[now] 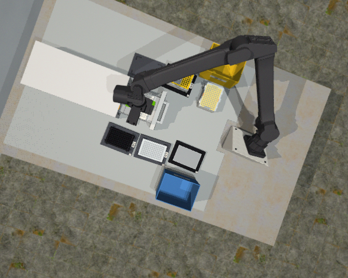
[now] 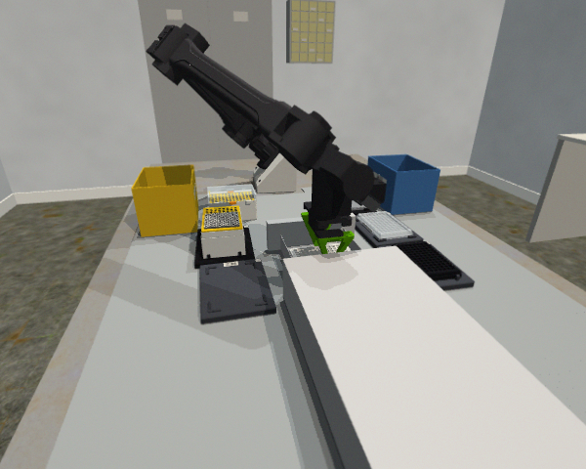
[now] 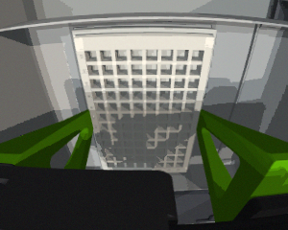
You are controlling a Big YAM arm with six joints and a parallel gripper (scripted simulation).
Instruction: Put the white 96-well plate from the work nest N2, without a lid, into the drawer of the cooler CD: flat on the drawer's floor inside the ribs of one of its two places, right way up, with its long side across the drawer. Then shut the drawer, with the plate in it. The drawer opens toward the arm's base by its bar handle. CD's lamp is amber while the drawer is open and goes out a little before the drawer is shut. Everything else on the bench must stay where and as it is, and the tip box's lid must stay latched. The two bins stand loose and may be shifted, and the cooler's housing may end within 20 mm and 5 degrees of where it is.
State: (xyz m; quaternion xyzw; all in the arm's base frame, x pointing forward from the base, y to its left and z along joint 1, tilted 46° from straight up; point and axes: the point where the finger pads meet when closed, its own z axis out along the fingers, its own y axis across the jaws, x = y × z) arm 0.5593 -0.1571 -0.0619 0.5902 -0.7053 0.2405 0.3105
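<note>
Right now the white 96-well plate is 10 mm below my hand. Round my hand: cooler CD 170 mm ahead, 20 mm to the right; then black plate 70 mm ahead, 190 mm to the left, 10 mm below; then cooler's drawer 40 mm ahead, 10 mm to the right, 10 mm below.
</note>
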